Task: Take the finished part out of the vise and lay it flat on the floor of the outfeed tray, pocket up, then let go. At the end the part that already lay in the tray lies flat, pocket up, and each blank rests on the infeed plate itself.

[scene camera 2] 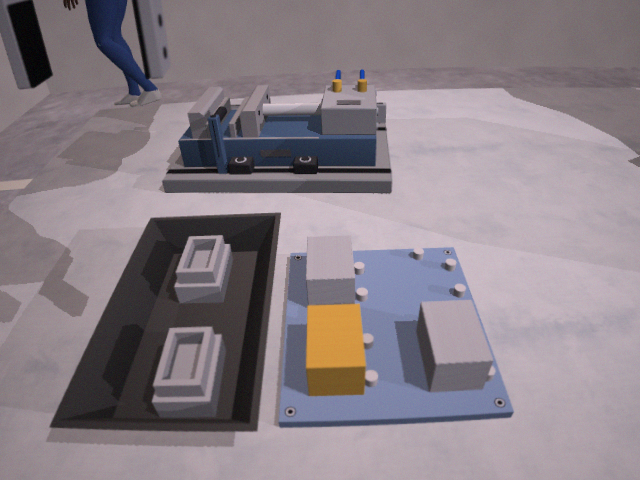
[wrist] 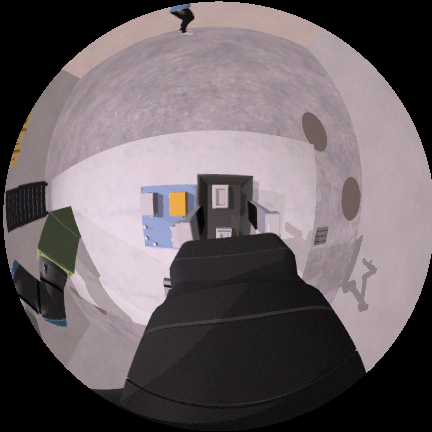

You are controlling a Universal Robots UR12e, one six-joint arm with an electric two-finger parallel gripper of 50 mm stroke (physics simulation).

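Frame: origin at the arm's base, x back, y up, z left, level; metres.
Seen in the pictures: gripper, fingertip midpoint: (scene camera 2: 97, 77) (wrist: 225, 212); arm's base, origin of the base link: (wrist: 52, 266).
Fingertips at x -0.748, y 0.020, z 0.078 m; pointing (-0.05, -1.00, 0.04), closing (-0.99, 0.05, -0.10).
Offsets run from my fingertips to a thing's top centre. "spot": to the spot under its first point.
My gripper (scene camera 2: 95, 77) (wrist: 225, 212) is open and empty, high above the outfeed tray (scene camera 2: 263, 310) (wrist: 225, 177). One light grey part @(dz +0.005, dx -0.004, dy -0.196 m) (scene camera 2: 187, 364) (wrist: 220, 196) lies flat, pocket up, at the tray's near end. A second part @(dz -0.110, dx +0.010, dy -0.196 m) (scene camera 2: 201, 263) (wrist: 223, 233) lies flat, pocket up, towards the far end; my wrist partly hides it in the wrist view. The two parts are apart. The vise @(dz -0.361, dx +0.126, dy -0.144 m) (scene camera 2: 279, 152) shows no part between its jaws. On the blue infeed plate @(dz -0.024, dx +0.158, dy -0.235 m) (scene camera 2: 392, 279) (wrist: 162, 227) rest an orange blank @(dz +0.010, dx +0.107, dy -0.199 m) (scene camera 2: 336, 335) (wrist: 178, 204) and two grey blanks, one far left (scene camera 2: 330, 263) and one near right (scene camera 2: 454, 335) (wrist: 148, 204).
The vise stands on a grey base @(spot: dz -0.268, dx +0.105, dy -0.230 m) (scene camera 2: 279, 184) behind the tray and plate. A blue upright post @(dz -0.311, dx +0.037, dy -0.145 m) (scene camera 2: 217, 144) stands at its near side. Short locating pins @(dz -0.094, dx +0.220, dy -0.227 m) (scene camera 2: 418, 253) rise from the plate. The tray's raised walls stand around both parts, and the plate lies close beside the tray.
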